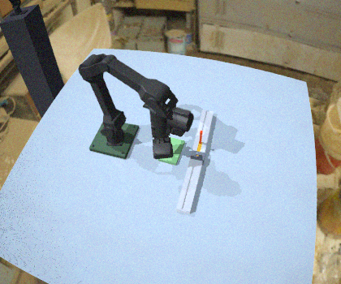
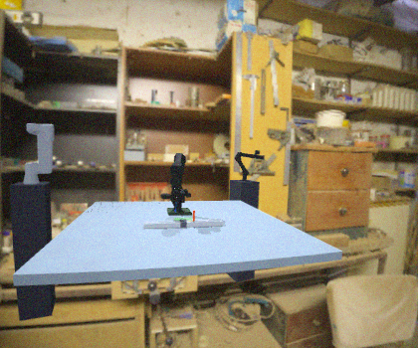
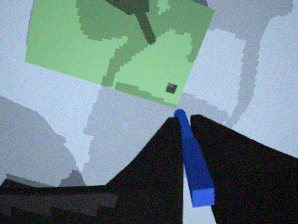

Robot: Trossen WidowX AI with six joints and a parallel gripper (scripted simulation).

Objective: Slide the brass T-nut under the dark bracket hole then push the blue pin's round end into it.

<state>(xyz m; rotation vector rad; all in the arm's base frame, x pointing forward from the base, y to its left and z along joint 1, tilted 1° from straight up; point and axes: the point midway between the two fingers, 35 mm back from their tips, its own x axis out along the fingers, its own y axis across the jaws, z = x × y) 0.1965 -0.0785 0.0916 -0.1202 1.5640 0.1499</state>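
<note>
My gripper tip is now 13 cm short of the aluminum rail and 5 cm above it. Also, from my gripper tip: green tray (1 cm ahead, 2 cm to the left, 7 cm below); then blue pin (right at my gripper tip).
</note>
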